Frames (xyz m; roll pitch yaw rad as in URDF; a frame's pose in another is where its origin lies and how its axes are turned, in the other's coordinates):
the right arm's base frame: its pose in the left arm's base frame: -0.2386 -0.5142 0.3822 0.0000 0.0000 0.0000
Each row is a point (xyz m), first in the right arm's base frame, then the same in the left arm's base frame.
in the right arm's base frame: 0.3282 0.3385 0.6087
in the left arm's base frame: 0.0896 -0.1757 0.9909
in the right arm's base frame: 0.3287 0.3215 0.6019
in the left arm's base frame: 0.0901 -0.1927 0.9841
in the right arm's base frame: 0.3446 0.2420 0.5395
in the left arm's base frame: 0.1060 -0.2722 0.9217
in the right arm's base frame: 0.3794 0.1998 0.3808
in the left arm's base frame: 0.1408 -0.3144 0.7630
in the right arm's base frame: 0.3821 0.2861 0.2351
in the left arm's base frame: 0.1435 -0.2281 0.6173
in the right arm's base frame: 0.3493 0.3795 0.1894
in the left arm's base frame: 0.1107 -0.1347 0.5716
